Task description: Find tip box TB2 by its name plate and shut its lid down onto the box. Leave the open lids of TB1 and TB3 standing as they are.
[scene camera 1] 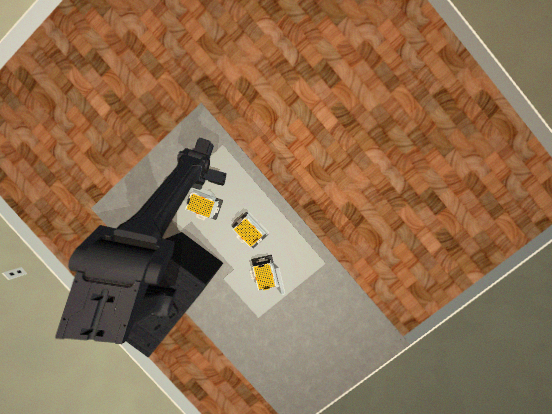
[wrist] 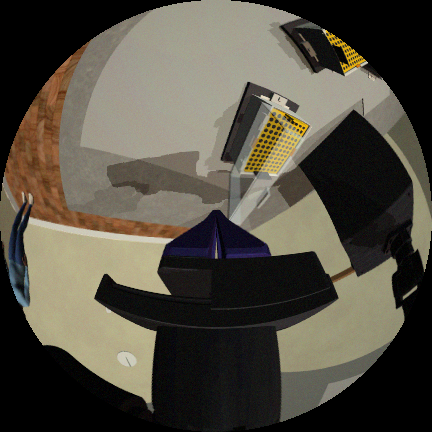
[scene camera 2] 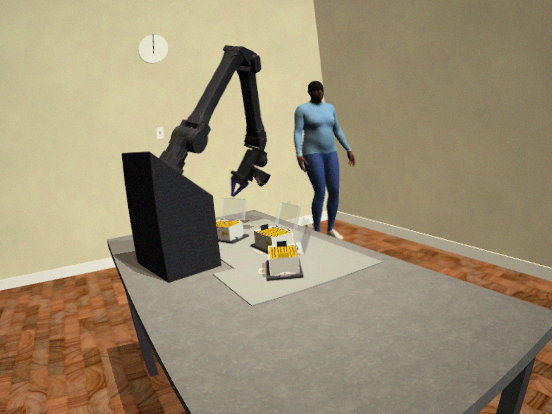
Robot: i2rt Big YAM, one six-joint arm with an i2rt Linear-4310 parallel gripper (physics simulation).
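Places are measured from the arm's base along level axes (x ahead, y left, z up), in centimetres.
Pixels of known places: gripper, fingertip midpoint: (wrist: 215, 215) (scene camera 2: 232, 196); arm's base at its link origin: (wrist: 397, 235) (scene camera 2: 166, 170).
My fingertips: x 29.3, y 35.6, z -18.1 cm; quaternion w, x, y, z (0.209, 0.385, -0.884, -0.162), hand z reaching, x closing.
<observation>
Ahead of a thing's pixels: the offset from my fingertips to its top centre. "spot": to the spot under its first point. Level surfaces: height alone.
Three tip boxes with yellow tip racks stand on the pale mat. The farthest box (scene camera 1: 201, 205) (scene camera 2: 230, 232) (wrist: 277, 142) has its clear lid @(spot: dx -0.9, dy -4.9, dz -4.1 cm) (scene camera 2: 234, 208) (wrist: 240, 197) standing open. The middle box @(dx +4.2, dy -32.1, dz -7.8 cm) (scene camera 1: 248, 231) (scene camera 2: 271, 239) has its lid @(spot: dx +12.5, dy -29.7, dz -3.9 cm) (scene camera 2: 288, 214) up. The third box @(dx -0.8, dy -53.5, dz -7.8 cm) (scene camera 1: 264, 276) (scene camera 2: 283, 267) has its lid @(dx +6.6, dy -56.0, dz +0.9 cm) (scene camera 1: 280, 281) (scene camera 2: 305, 238) up. Name plates are too small to read, so I cannot tell which is TB2. My gripper (scene camera 2: 233, 194) (wrist: 215, 215) is shut and empty, its tips close to the top of the farthest box's lid; contact is unclear. The arm hides the fingers from above.
The mat @(dz -14.4 cm) (scene camera 1: 300, 255) (scene camera 2: 330, 267) (wrist: 150, 75) lies on the grey table @(dz -14.7 cm) (scene camera 1: 325, 345) (scene camera 2: 350, 340). A tall black block (scene camera 1: 197, 257) (scene camera 2: 185, 232) (wrist: 360, 185) stands beside the mat. Part of another tip box (wrist: 346, 52) shows in the wrist view. A person (scene camera 2: 320, 130) (wrist: 19, 250) stands beyond the table.
</observation>
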